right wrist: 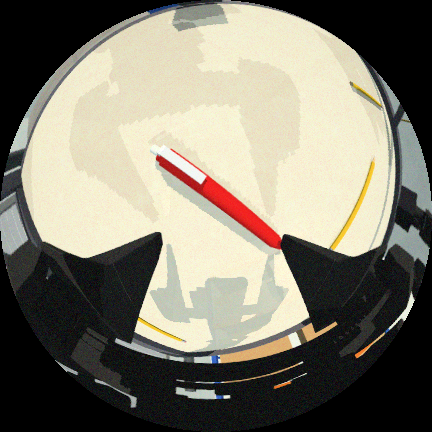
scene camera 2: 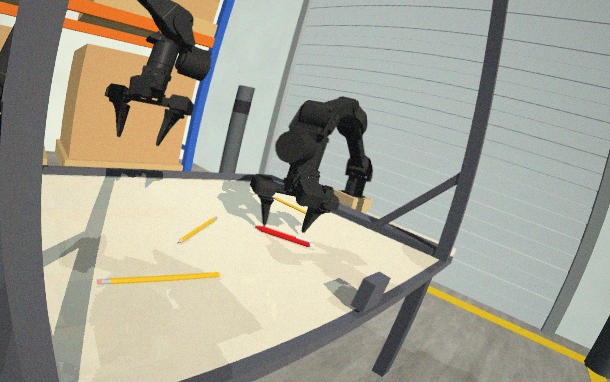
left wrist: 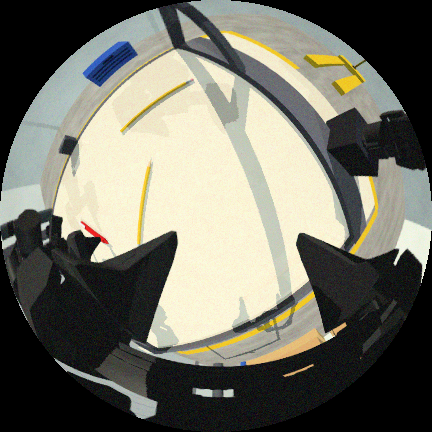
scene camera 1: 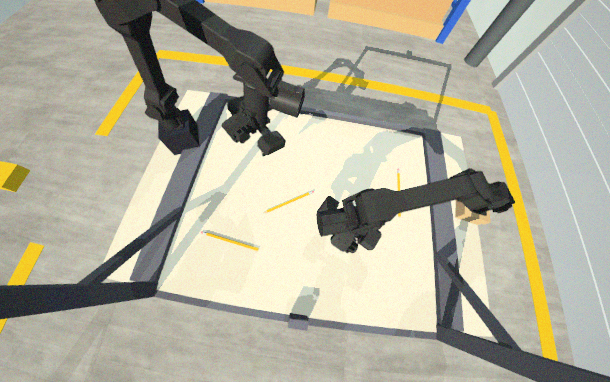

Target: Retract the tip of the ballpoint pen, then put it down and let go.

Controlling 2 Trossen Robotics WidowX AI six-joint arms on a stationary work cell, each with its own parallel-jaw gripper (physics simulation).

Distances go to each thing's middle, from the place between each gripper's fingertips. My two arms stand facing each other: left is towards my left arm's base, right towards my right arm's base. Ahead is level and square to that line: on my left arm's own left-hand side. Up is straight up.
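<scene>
Small grey block (scene camera 2: 371,289), counted from my left hand: 120 mm below, 430 mm behind, 240 mm to the right. My right hand, counted from the small grey block: 20 mm below, 290 mm past, 80 mm to the right. Going by its middle, the small grey block is nearer to my right hand than to my left hand.
</scene>
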